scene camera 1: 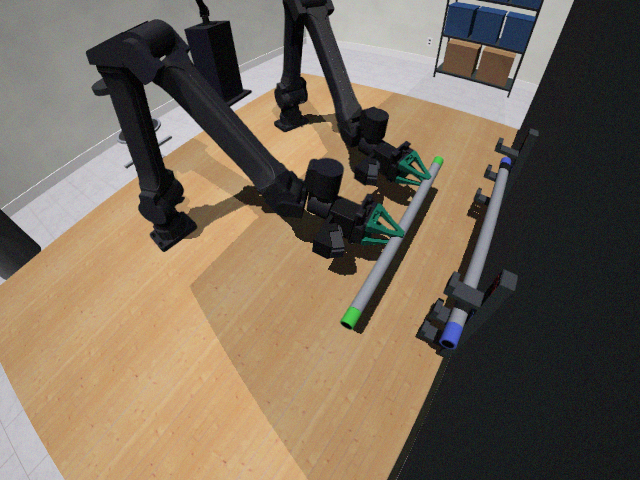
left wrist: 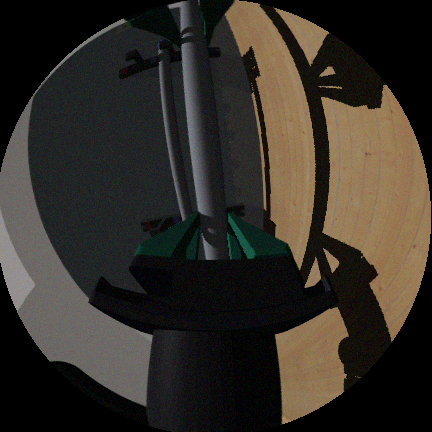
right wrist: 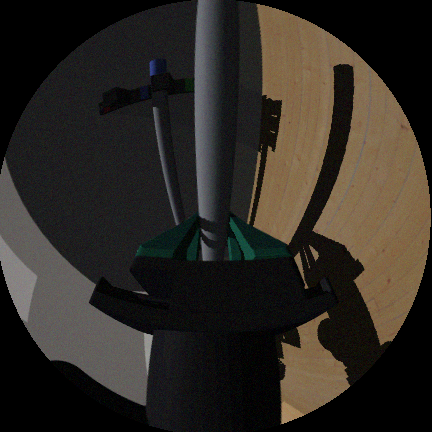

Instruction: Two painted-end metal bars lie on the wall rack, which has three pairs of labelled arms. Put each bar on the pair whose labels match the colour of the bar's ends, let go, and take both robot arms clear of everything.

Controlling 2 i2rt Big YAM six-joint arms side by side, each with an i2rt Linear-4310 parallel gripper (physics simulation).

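Pixels of known places: left gripper, fingertip midpoint: [scene camera 1: 428,182] [left wrist: 212,216]; right gripper, fingertip midpoint: [scene camera 1: 401,238] [left wrist: 194,43] [right wrist: 213,216]; left arm's base at its link origin: [scene camera 1: 291,123]; right arm's base at its link origin: [scene camera 1: 174,232].
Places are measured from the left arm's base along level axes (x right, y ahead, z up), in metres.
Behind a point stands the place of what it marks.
Observation:
The green-ended bar [scene camera 1: 411,209] @(x 0.133, y 0.707, z 0.141 m) [left wrist: 202,125] @(x 0.096, y 0.680, z 0.131 m) [right wrist: 215,125] @(x 0.281, y 0.752, z 0.125 m) hangs above the wooden floor, apart from the wall rack [scene camera 1: 502,290] @(x 0.287, y 0.954, z 0.296 m) [left wrist: 142,65] @(x 0.266, y 0.935, z 0.237 m) [right wrist: 131,94] @(x 0.280, y 0.943, z 0.234 m). My left gripper [scene camera 1: 427,177] @(x 0.019, y 0.665, z 0.133 m) [left wrist: 212,216] @(x 0.019, y 0.665, z 0.133 m) is shut on it towards its far end in the scene view. My right gripper [scene camera 1: 400,237] @(x 0.198, y 0.742, z 0.125 m) [right wrist: 213,216] @(x 0.198, y 0.742, z 0.125 m) is shut on it nearer the middle. The blue-ended bar [scene camera 1: 487,232] @(x 0.112, y 0.866, z 0.196 m) [left wrist: 172,135] @(x 0.070, y 0.839, z 0.180 m) [right wrist: 165,145] @(x 0.190, y 0.883, z 0.181 m) lies on the rack's middle pair of arms, beside the blue label in the right wrist view. A green label [right wrist: 189,84] @(x 0.277, y 0.941, z 0.136 m) shows by the held bar's edge; the arm beside it is hidden.
The dark wall panel [scene camera 1: 558,335] @(x 0.384, y 1.003, z 0.409 m) runs along the right of the scene view, behind the rack. Lower rack arms [scene camera 1: 439,311] @(x 0.301, y 0.906, z 0.187 m) stick out below the blue-ended bar. A shelf unit [scene camera 1: 440,51] with boxes and a dark pedestal [scene camera 1: 217,62] stand at the back.

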